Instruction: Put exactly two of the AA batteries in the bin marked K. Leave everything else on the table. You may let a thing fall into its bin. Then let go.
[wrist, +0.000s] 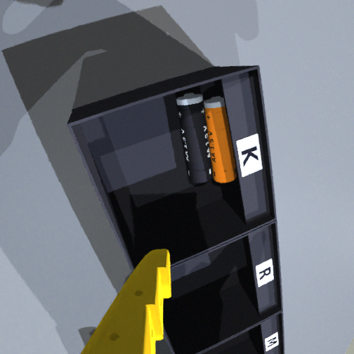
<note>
I see a black AA battery (190, 106), an orange AA battery (222, 159) and a black bin block (222, 239).
</note>
